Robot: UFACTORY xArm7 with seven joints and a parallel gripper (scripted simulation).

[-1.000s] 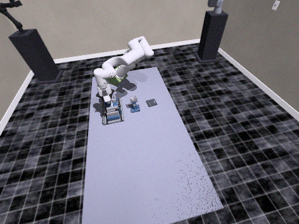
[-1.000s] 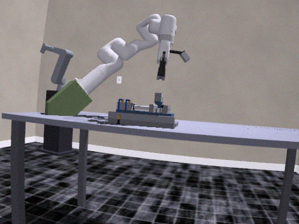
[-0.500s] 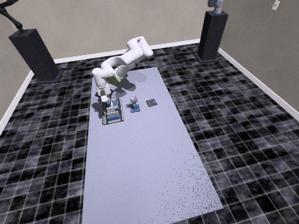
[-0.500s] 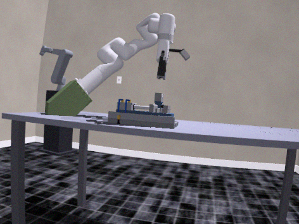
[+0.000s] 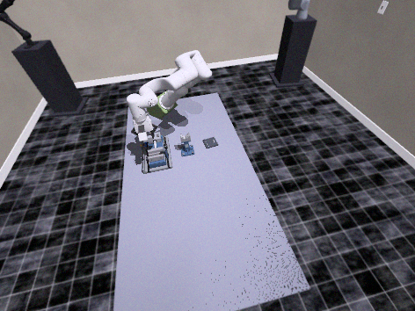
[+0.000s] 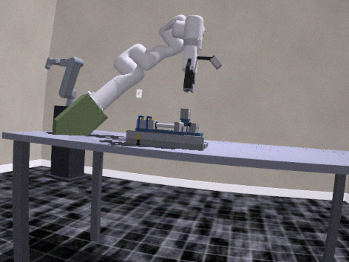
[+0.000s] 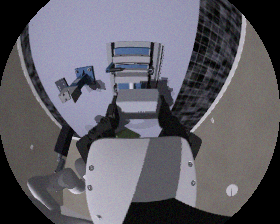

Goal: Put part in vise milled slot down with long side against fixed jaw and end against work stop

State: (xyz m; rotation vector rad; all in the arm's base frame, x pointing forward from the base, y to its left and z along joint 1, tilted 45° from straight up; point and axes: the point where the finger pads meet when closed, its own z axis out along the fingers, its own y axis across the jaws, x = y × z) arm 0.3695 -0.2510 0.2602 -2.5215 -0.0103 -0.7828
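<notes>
My hand is 2 cm above the part. The rest, counted from my hand: air cylinder 17 cm below, 16 cm behind, 1 cm to the right; then blue vise bed 21 cm below, 7 cm behind, 1 cm to the left.
</notes>
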